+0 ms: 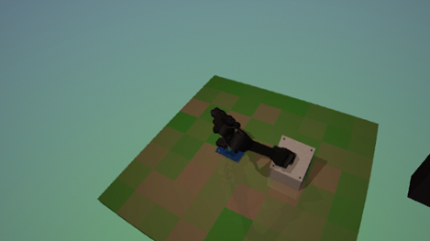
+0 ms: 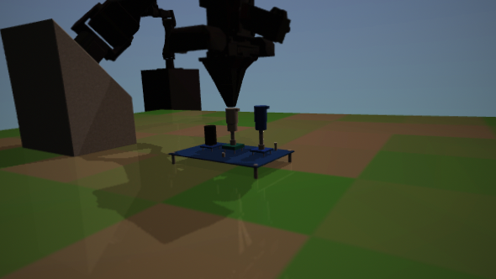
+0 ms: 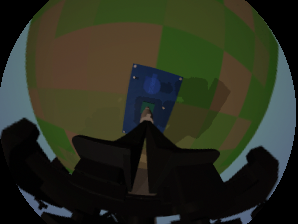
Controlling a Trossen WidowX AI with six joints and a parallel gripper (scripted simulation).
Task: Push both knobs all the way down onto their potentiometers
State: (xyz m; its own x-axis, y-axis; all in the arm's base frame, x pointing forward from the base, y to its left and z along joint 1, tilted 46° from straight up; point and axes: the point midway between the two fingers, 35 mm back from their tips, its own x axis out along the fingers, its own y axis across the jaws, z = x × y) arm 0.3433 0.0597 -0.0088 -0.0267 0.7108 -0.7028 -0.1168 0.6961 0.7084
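The blue knob lies 5 cm ahead of my gripper tip, 1 cm to the left of it and 1 cm below it.
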